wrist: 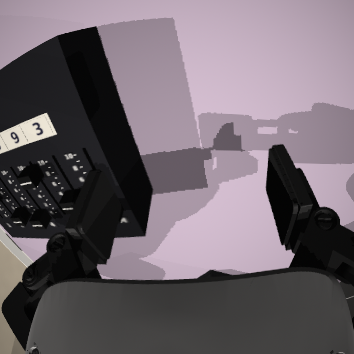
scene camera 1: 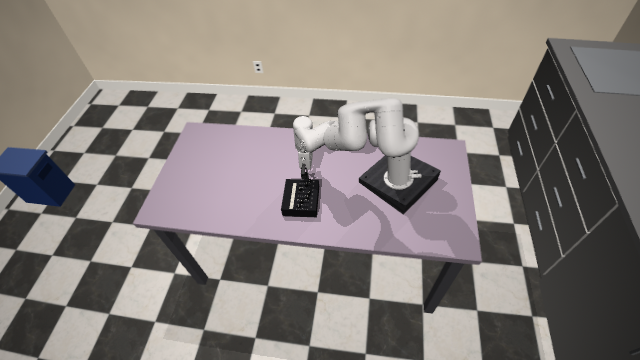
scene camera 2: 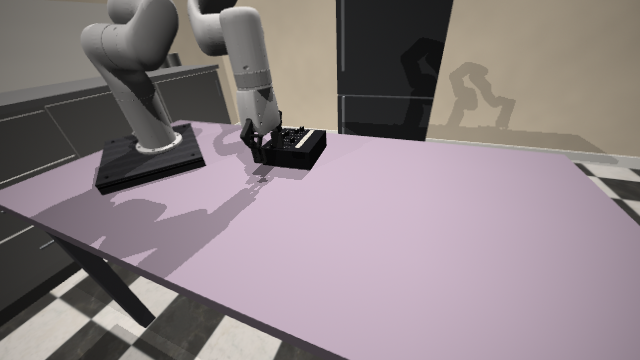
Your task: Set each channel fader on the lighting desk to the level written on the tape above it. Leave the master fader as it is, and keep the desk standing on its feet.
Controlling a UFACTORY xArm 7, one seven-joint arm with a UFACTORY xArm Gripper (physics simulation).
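Frame: origin at the arm's base, x right, y down, z ahead, level; centimetres.
Seen in the pictures: gripper, fingertip midpoint: (wrist: 186,177) (scene camera 1: 306,170) (scene camera 2: 270,154); arm's base at its link origin: (scene camera 1: 398,178) (scene camera 2: 160,143).
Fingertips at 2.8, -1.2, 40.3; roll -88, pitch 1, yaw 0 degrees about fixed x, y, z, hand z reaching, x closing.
Note:
Pixels of each thing's top centre, then the offset from my fingertips to it, as dx, dy, dz. Level surfaces: height alone.
- black lighting desk at its top centre: (wrist: 7,190) (scene camera 2: 294,134) (scene camera 1: 300,192) -12.3, -0.5, +1.5
- fader cap at its top centre: (wrist: 25,182) -9.9, -0.5, +1.8
- pink table at its surface level: dy +6.3
The black lighting desk (scene camera 1: 301,209) (scene camera 2: 290,159) (wrist: 50,75) stands flat on the table. Its white tape (scene camera 1: 292,196) (scene camera 2: 306,138) (wrist: 30,131) shows 9 and 3 in the wrist view; the other numbers are cut off or unreadable. One fader cap (wrist: 31,175) sits high in its slot. Two caps (wrist: 20,215) (wrist: 40,217) sit low. The cap (wrist: 70,200) nearest the finger sits partway down. My gripper (scene camera 1: 305,176) (scene camera 2: 267,148) (wrist: 186,177) is open and empty at the desk's end. One finger is over the panel and hides the master fader; the other is beyond the desk's side.
The pink table (scene camera 1: 225,175) (scene camera 2: 425,225) (wrist: 280,60) carries the desk and the arm's black base plate (scene camera 1: 405,197) (scene camera 2: 150,175). Dark cabinets (scene camera 1: 565,165) stand beyond one table end. A blue bin (scene camera 1: 30,175) is past the other end.

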